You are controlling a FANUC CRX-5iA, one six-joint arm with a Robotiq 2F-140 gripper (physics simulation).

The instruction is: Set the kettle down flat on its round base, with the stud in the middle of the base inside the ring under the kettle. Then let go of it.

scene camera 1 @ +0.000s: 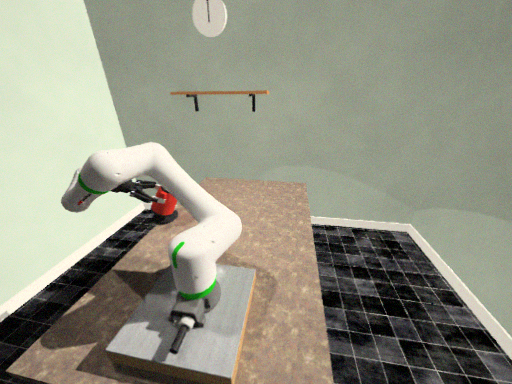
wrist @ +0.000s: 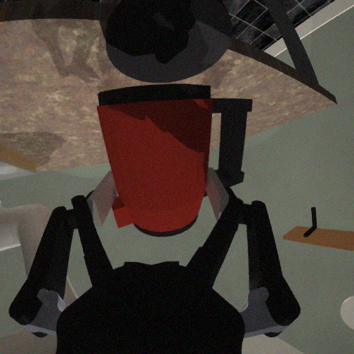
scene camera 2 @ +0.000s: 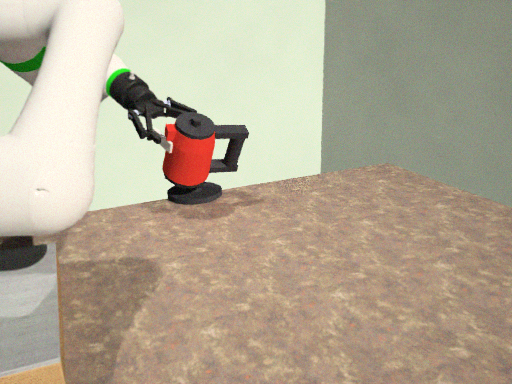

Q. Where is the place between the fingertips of my gripper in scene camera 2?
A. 190,140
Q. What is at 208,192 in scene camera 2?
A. A round black base.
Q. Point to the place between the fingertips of my gripper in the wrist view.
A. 160,179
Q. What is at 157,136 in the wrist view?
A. A red kettle.
